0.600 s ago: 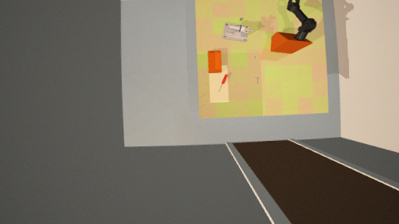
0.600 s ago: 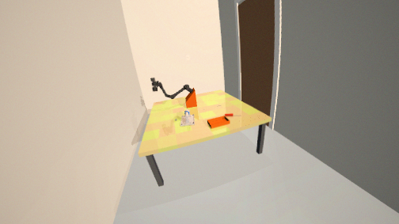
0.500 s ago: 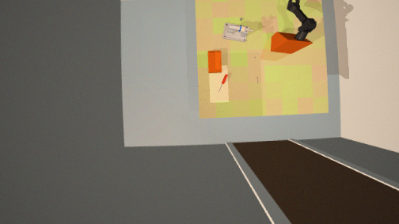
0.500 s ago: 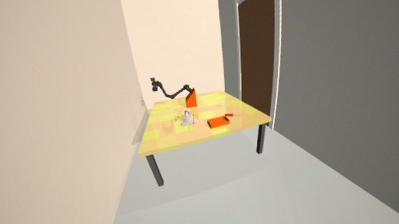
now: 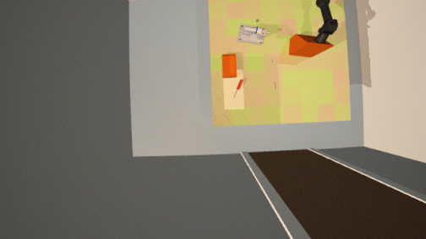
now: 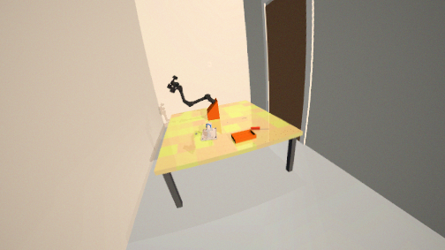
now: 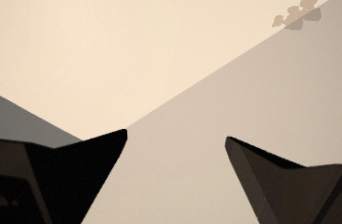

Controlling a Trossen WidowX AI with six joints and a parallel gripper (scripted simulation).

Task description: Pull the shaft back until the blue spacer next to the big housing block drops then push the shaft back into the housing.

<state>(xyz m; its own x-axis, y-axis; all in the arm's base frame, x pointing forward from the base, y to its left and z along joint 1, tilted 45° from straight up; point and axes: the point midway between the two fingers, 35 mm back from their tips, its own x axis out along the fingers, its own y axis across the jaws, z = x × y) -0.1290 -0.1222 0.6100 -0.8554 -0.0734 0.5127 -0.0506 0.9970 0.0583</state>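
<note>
Right now the blue spacer is 63 cm ahead of my gripper tip, 47 cm below it and 41 cm to the left of it. Also, from my gripper tip: grey piece 60 cm ahead, 54 cm below, 27 cm to the left; then orange tray 84 cm ahead, 72 cm to the left, 54 cm below; then fixture 66 cm ahead, 50 cm below, 41 cm to the left.
</note>
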